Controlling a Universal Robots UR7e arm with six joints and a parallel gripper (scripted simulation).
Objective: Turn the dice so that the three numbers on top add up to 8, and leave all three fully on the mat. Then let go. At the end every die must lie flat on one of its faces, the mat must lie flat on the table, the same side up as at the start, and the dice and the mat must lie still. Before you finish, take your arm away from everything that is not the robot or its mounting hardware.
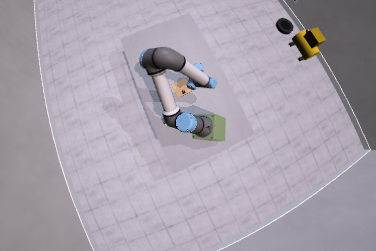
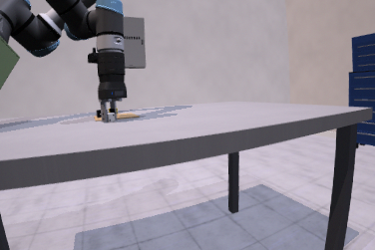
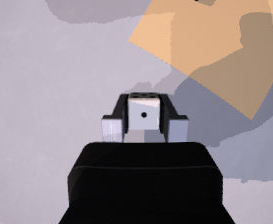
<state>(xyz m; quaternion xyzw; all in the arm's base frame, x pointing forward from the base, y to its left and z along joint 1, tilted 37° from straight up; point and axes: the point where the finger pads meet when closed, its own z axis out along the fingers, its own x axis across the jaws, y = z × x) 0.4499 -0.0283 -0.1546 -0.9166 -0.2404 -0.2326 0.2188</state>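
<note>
The mat is 110 mm to the left of my hand, 20 mm below it and 20 mm ahead of it. From my hand the other things lie so: white die (10 mm below); yellow die (230 mm to the left, 20 mm ahead, 10 mm below).
</note>
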